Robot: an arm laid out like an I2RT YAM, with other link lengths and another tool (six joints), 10 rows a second.
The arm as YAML. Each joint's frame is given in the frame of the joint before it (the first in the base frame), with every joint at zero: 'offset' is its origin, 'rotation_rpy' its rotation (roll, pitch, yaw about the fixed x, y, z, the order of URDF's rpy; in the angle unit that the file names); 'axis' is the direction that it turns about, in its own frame. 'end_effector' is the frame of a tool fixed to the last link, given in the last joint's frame.
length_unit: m
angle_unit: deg
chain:
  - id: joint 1
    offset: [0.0, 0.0, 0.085]
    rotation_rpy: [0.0, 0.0, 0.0]
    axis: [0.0, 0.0, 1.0]
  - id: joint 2
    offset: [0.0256, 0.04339, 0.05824]
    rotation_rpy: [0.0, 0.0, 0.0]
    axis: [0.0, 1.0, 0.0]
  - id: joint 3
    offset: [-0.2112, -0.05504, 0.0]
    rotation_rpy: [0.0, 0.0, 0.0]
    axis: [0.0, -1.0, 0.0]
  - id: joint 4
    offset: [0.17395, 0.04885, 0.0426]
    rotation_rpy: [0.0, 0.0, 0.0]
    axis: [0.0, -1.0, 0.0]
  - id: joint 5
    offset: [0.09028, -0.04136, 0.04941]
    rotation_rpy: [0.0, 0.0, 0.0]
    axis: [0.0, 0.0, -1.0]
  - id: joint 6
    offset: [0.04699, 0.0, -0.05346]
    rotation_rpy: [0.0, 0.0, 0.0]
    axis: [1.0, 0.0, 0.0]
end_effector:
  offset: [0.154, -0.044, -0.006]
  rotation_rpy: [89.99, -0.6, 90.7]
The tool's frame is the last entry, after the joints.
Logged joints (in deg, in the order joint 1, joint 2, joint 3, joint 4, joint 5, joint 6), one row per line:
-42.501, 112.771, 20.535, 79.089, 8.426, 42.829
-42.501, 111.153, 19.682, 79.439, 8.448, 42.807
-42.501, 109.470, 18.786, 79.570, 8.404, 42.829
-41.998, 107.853, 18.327, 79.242, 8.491, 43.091
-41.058, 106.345, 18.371, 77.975, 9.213, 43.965
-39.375, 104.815, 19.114, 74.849, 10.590, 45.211
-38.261, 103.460, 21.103, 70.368, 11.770, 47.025
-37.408, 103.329, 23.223, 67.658, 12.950, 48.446
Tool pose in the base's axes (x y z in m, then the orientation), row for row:
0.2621, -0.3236, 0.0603, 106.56, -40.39, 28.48
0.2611, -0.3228, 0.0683, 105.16, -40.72, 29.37
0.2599, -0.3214, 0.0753, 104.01, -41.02, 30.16
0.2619, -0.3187, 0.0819, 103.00, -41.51, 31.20
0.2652, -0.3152, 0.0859, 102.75, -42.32, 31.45
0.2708, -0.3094, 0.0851, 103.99, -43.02, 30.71
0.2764, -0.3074, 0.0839, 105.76, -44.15, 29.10
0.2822, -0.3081, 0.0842, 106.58, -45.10, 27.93
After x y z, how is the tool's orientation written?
As angles about the fixed x, y, z axes (roll, pitch, yaw), in degrees.
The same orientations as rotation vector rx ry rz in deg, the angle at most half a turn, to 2 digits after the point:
109.23, -2.10, 56.89
108.12, -2.20, 57.52
107.24, -2.26, 58.11
106.54, -2.19, 59.06
106.38, -2.71, 59.90
107.37, -3.30, 60.26
108.61, -4.77, 60.56
109.06, -6.17, 60.82

